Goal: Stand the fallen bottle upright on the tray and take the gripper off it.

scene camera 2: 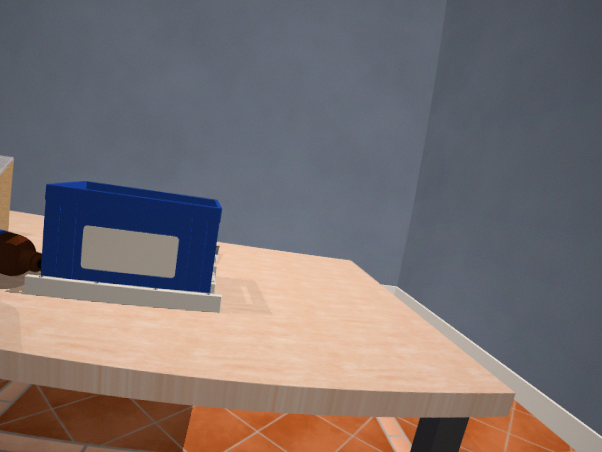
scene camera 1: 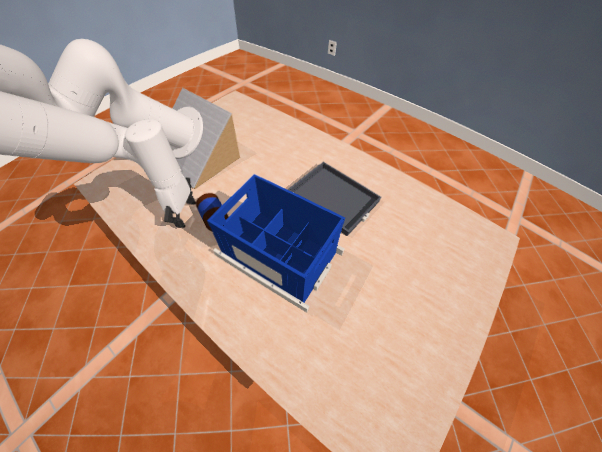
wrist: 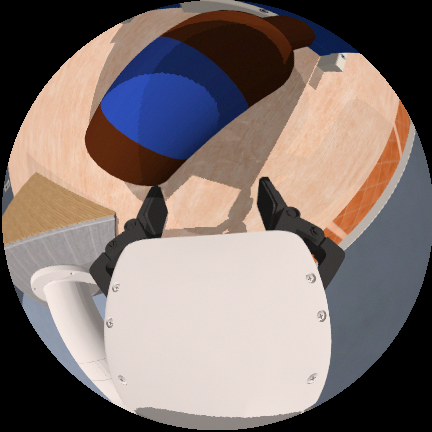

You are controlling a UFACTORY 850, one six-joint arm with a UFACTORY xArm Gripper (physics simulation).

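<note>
The brown bottle with a blue label (scene camera 1: 209, 204) (scene camera 2: 16, 254) (wrist: 175, 100) lies on its side on the table. Its neck points at the short side of the blue crate. The dark grey tray (scene camera 1: 335, 194) lies flat behind the crate, with no bottle on it; it does not show in the scene camera 2 view. My gripper (scene camera 1: 187, 213) (wrist: 209, 193) is open and empty. It is beside the bottle's base end, with both fingers apart from the bottle in the wrist view. The gripper does not show in the scene camera 2 view.
The tall blue crate (scene camera 1: 226, 243) (scene camera 2: 60, 240) (wrist: 330, 35) with inner dividers stands between bottle and tray. A pale rail (scene camera 1: 260, 280) (scene camera 2: 122, 296) runs along its front. The arm's wedge-shaped mount (scene camera 1: 225, 150) (scene camera 2: 4, 195) (wrist: 60, 212) stands near the bottle. A table edge runs near the gripper.
</note>
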